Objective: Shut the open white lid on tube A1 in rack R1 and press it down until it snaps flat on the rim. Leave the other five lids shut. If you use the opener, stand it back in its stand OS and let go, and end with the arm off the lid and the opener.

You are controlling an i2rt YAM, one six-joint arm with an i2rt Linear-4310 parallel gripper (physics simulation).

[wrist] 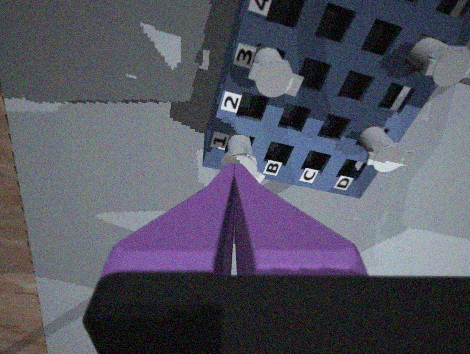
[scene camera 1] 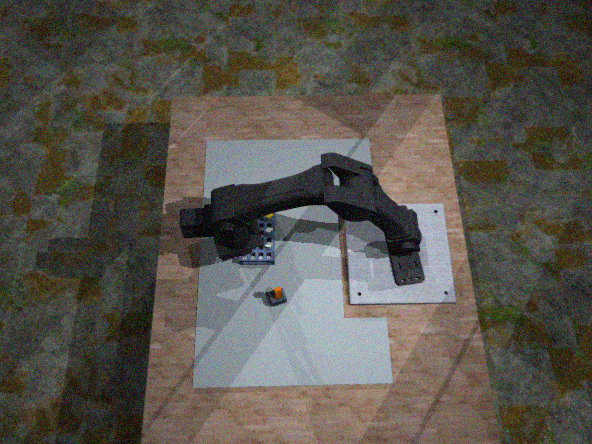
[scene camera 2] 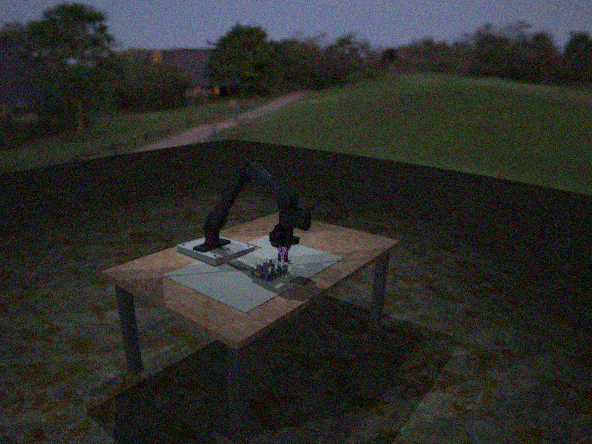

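Seen in the pictures: gripper, fingertip midpoint: (wrist: 234,176) (scene camera 1: 243,253) (scene camera 2: 283,260); arm's base, origin of the base link: (scene camera 1: 401,245) (scene camera 2: 212,246).
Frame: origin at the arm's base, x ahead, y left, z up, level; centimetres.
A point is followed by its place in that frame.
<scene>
Rack R1 (scene camera 1: 257,262) {x 35.8, y -1.5, z -1.2 cm} (wrist: 272,110) {x 37.3, y -5.1, z 1.0 cm} is blue. Tube A1 (wrist: 239,144) {x 38.6, y -3.7, z 1.8 cm} stands in its corner hole, and its white lid (wrist: 249,162) {x 38.3, y -3.6, z 3.0 cm} shows at the fingertips in the wrist view, partly hidden by them; whether it is flat on the rim I cannot tell. My gripper (wrist: 234,176) {x 38.8, y -2.9, z 2.9 cm} (scene camera 2: 283,259) {x 38.8, y -2.9, z 2.9 cm} is shut with nothing between its purple fingers, and the tips overlap the lid's near side in the wrist view; contact is unclear. In scene view 1 the arm hides the gripper. The orange opener (scene camera 1: 278,292) {x 32.0, y 8.6, z 5.3 cm} stands in its dark stand OS (scene camera 1: 276,300) {x 32.6, y 9.3, z 1.2 cm}.
White lids at A3 (wrist: 274,80) {x 37.9, y -7.0, z 2.8 cm}, D1 (wrist: 386,158) {x 32.6, y -4.2, z 2.8 cm} and D3 (wrist: 451,65) {x 32.0, y -8.1, z 2.8 cm} look shut. A yellow lid (scene camera 1: 269,216) {x 31.2, y -11.5, z 2.8 cm} shows at the rack's far end. The arm (scene camera 1: 270,200) {x 31.6, y 0.3, z 35.8 cm} reaches over the rack from its metal base plate (scene camera 1: 435,255) {x -7.8, y 3.9, z -0.4 cm}. A grey mat (scene camera 1: 300,350) {x 28.8, y 21.0, z -2.0 cm} lies under the rack.
</scene>
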